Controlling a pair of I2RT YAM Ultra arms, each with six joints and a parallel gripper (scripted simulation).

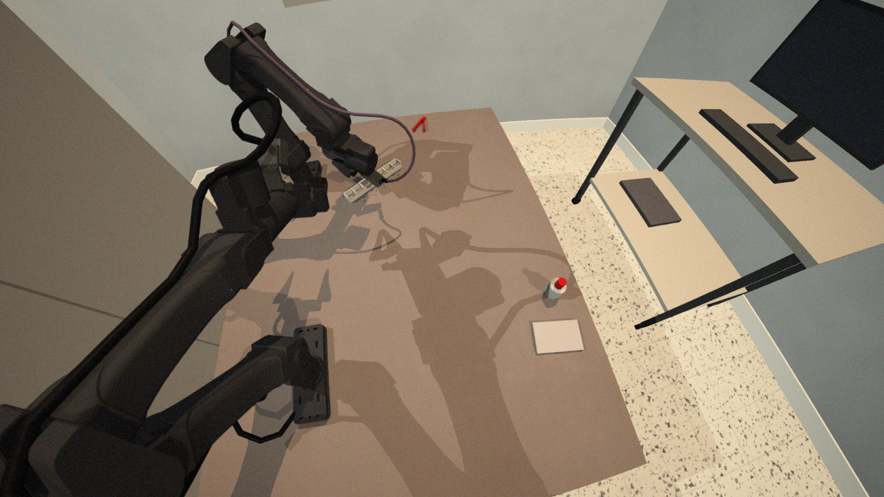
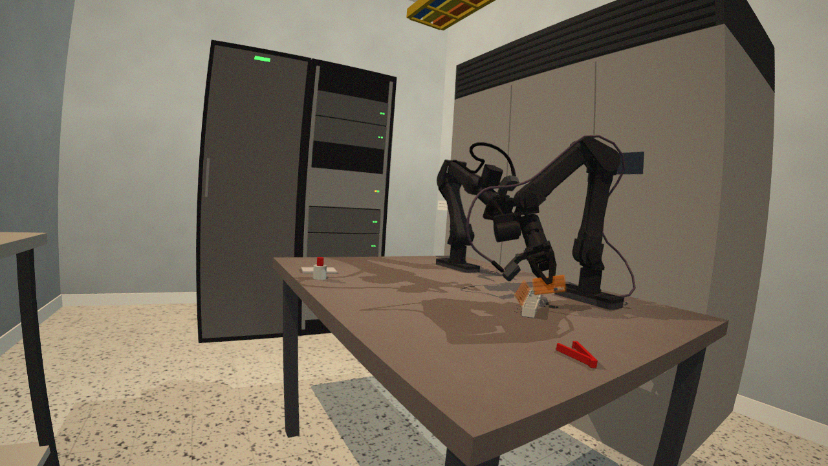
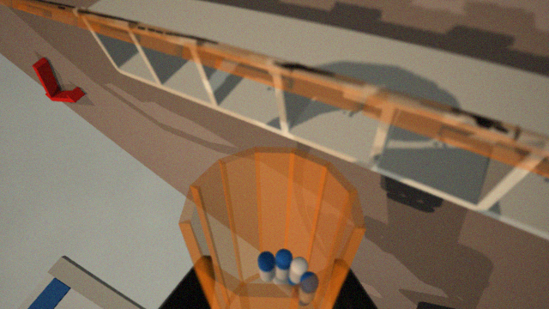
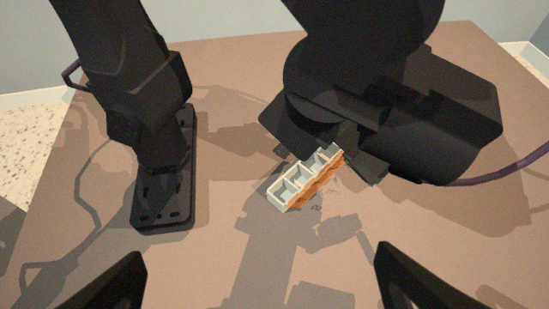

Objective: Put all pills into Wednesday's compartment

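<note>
Right now the orange pill bottle is 2 cm to the left of my left hand and 1 cm behind it. Round my left hand: red v-shaped tool 23 cm ahead, 22 cm to the left, 6 cm below; white pad 62 cm to the right, 35 cm ahead, 6 cm below.
</note>
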